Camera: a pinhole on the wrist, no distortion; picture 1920 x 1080 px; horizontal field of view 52.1 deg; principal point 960.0 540.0 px. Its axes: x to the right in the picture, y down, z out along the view. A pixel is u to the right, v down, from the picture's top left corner.
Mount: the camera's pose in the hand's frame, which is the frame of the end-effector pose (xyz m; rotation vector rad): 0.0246 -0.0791 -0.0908 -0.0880 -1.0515 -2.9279
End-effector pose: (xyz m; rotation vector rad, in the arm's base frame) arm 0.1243 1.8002 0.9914 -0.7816 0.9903 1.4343
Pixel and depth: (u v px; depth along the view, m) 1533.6 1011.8 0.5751
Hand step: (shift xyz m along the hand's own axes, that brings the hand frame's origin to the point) -0.1117 0.1789 0.4504
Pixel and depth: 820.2 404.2 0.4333
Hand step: 0.0727 0.2200 0.2219
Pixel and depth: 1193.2 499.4 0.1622
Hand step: 0.0122 0.0265 0.0332
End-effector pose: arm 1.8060 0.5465 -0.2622 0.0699 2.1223 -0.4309
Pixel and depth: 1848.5 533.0 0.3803
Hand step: -0.1307 0.1625 0.2121
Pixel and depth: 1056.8 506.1 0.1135
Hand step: 0.0238 -0.0054 -0.0043
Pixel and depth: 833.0 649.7 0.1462
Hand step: 0.0407 0.0077 0.0264
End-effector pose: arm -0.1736 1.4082 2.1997 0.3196 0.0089 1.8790
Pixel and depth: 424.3 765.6 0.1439
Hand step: 0.0708 0.0001 0.0280
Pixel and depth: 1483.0 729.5 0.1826
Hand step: -0.0152 0.0231 0.0641
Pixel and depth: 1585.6 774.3 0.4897
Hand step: -0.1072 0.1862 0.3333
